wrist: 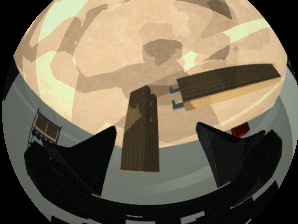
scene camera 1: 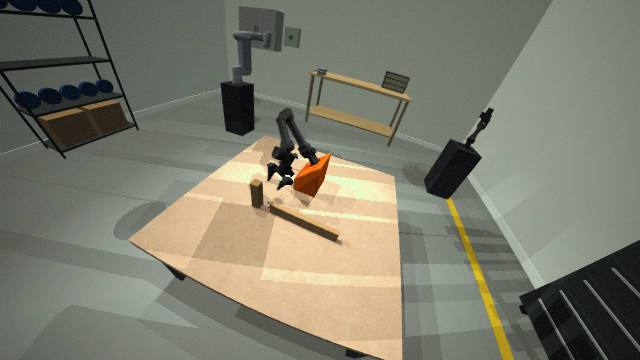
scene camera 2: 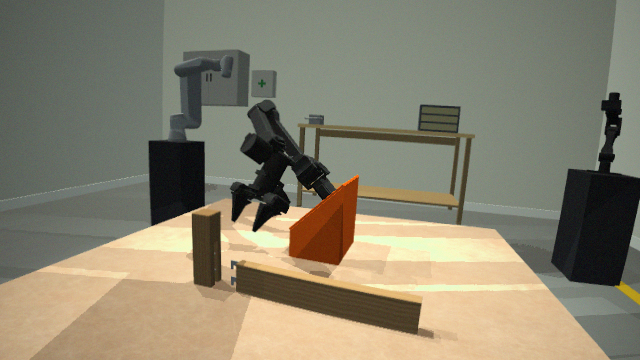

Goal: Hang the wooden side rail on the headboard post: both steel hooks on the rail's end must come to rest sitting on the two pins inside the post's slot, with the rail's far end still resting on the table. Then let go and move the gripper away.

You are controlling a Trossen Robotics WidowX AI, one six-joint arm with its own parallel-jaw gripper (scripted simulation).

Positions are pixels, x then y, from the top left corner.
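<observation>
A wooden side rail appears in the wrist view (pixel 210 87), and scene camera 1 and scene camera 2 show it too. On the rail, (scene camera 1: pixel 330 233) and (scene camera 2: pixel 398 305) are the same spot.
</observation>
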